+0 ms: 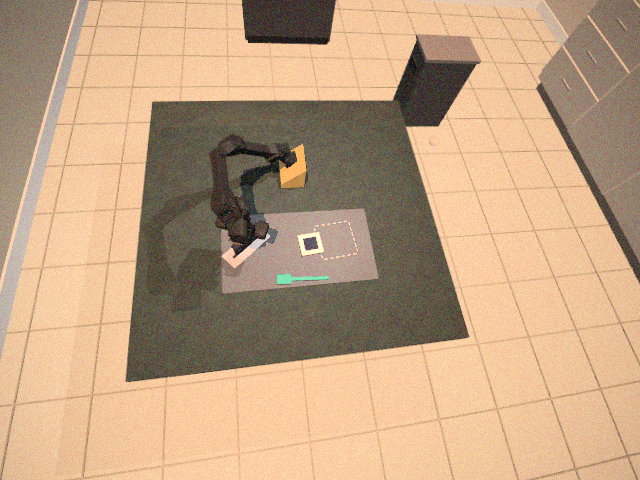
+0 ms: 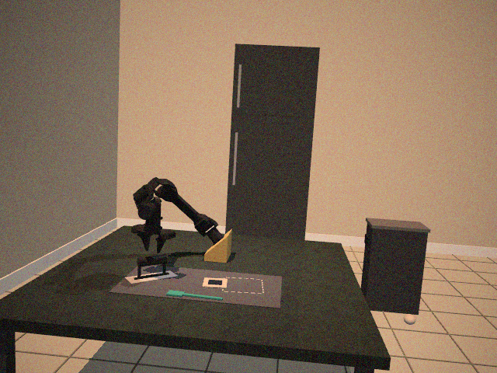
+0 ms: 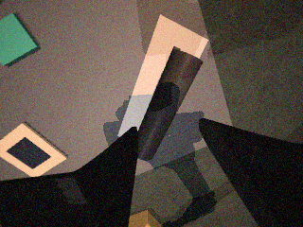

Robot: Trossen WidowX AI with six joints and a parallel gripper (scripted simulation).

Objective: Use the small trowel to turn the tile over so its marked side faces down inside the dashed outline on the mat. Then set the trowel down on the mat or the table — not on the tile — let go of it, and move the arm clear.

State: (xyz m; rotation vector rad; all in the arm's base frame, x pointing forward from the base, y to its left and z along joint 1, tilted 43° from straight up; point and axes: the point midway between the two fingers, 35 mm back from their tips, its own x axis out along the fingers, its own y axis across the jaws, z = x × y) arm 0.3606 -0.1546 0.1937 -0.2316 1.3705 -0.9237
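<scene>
The trowel is 1 cm behind my gripper tip, 2 cm to the left of it and 7 cm below it. Also, from my gripper tip: tile: 3 cm ahead, 27 cm to the left, 10 cm below; grey mat: 4 cm ahead, 21 cm to the left, 13 cm below; green flat tool: 18 cm ahead, 18 cm to the left, 10 cm below.
</scene>
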